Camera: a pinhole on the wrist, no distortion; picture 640 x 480 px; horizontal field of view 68.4 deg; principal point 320.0 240.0 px. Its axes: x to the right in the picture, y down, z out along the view. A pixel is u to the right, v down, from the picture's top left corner.
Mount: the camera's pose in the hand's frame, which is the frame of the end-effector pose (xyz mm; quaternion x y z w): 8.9 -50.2 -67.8 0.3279 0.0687 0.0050 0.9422
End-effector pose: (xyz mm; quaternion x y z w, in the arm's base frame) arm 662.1 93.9 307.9 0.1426 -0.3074 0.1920 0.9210
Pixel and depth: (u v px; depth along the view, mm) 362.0 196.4 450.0
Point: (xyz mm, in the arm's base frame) 771.1 -290.4 515.3
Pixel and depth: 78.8 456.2 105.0
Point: 650.6 -3.8 317.2
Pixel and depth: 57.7 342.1 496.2
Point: 430.9 -371.6 467.5
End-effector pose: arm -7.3 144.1 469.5 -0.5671 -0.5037 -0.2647 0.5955
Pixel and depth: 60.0 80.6 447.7
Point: -543.3 202.4 460.7
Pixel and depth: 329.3 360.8 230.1
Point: -164.1 262.4 548.4
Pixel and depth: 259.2 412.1 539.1
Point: -350.6 551.7 508.6
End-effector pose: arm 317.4 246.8 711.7 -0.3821 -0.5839 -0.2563 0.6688
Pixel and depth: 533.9 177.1 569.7
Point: -144.8 262.3 1144.5
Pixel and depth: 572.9 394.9 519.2
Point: -27.3 484.9 1121.0
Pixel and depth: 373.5 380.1 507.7
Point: -88.7 455.7 909.3
